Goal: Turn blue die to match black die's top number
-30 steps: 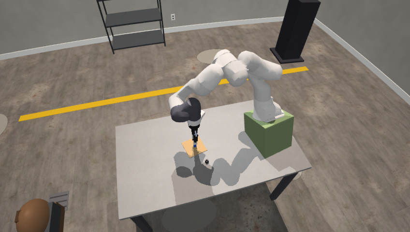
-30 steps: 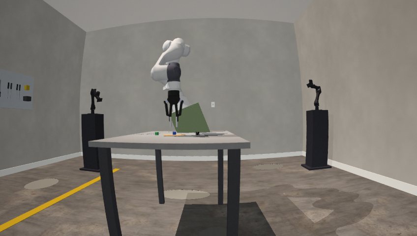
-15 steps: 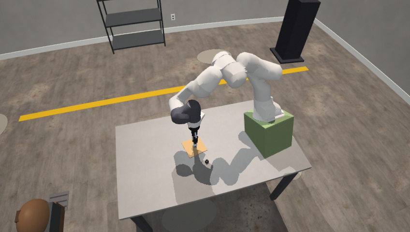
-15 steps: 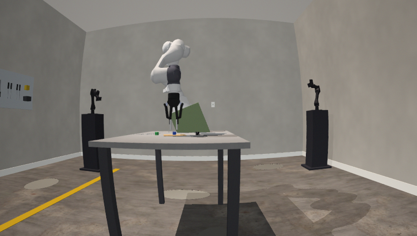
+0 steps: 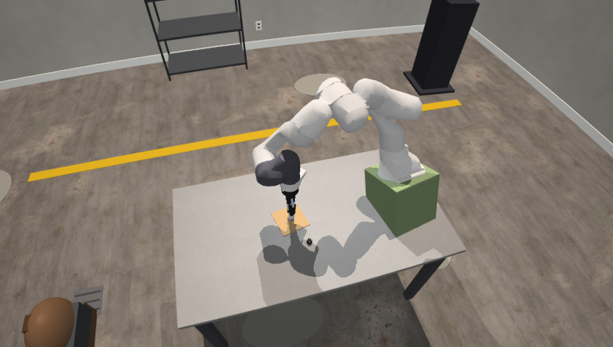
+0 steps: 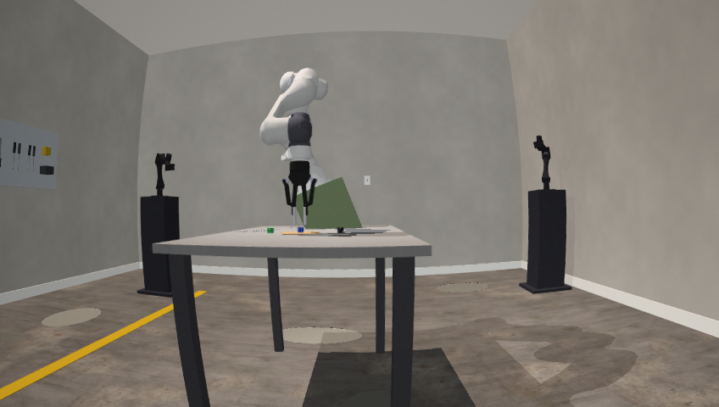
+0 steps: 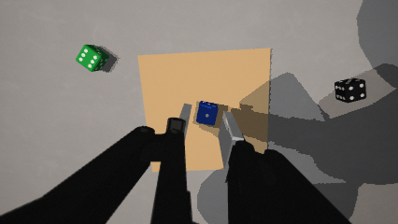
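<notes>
My hand is 5 cm above the blue die. From my hand the other things lie so: green die 13 cm to the right, 6 cm below, 3 cm behind; mat 6 cm below; black die 14 cm to the left, 6 cm below, 6 cm behind.
</notes>
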